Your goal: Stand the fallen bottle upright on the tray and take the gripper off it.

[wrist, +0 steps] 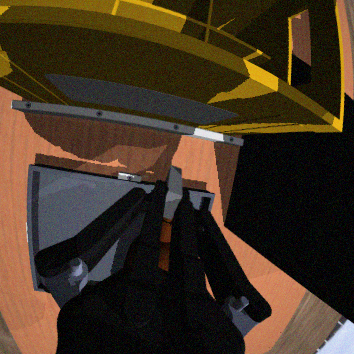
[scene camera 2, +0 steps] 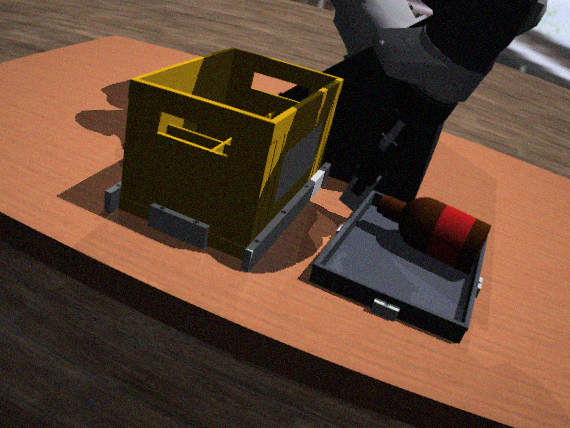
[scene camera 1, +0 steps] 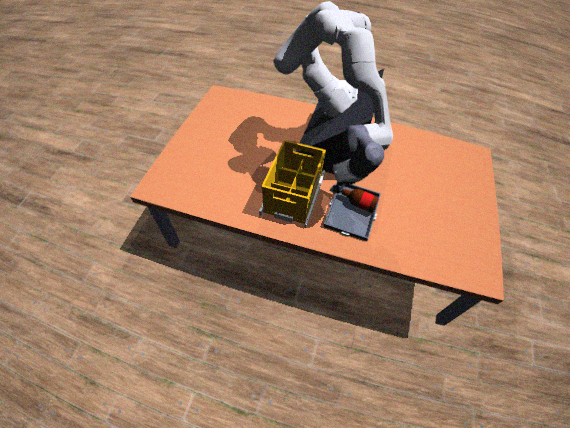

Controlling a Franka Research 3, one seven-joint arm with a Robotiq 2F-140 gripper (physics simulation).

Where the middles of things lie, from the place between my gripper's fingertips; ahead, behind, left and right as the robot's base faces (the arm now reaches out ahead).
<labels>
Right now the brown bottle [scene camera 2: 438,230] is 12 cm to the left of my hand, 2 cm ahead of it and 2 cm above it. From my hand the other things lie so: grey rail [wrist: 35,107] (6 cm to the right, 5 cm ahead, 1 cm below).
</labels>
